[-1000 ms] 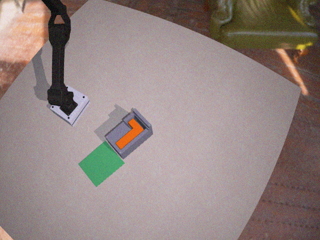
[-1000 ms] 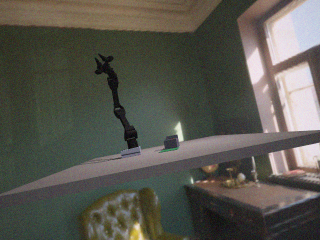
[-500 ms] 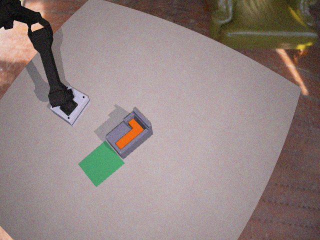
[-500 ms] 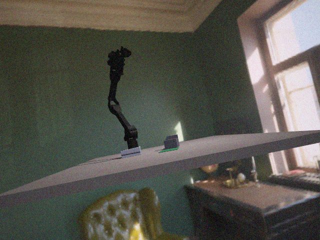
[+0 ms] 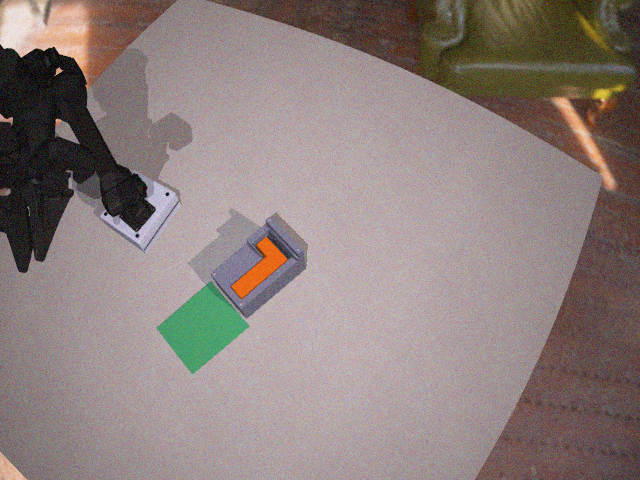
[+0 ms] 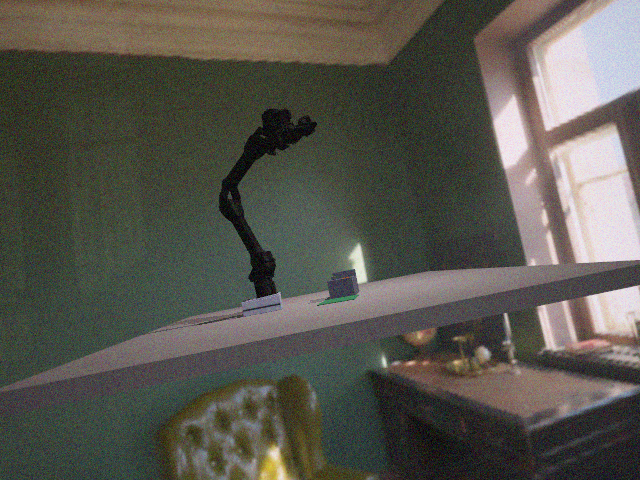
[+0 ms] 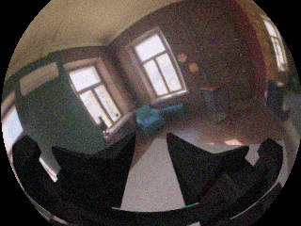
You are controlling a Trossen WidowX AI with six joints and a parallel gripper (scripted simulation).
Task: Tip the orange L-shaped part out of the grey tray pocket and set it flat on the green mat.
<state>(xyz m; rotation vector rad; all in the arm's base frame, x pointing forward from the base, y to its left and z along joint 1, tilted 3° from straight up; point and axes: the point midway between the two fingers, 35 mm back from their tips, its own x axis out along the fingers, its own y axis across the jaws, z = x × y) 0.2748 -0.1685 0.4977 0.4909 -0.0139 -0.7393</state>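
The orange L-shaped part lies 10 mm ahead of my gripper tip, 260 mm to the left of it and 510 mm below it. Round my gripper tip: green mat 20 mm behind, 100 mm to the left, 580 mm below.
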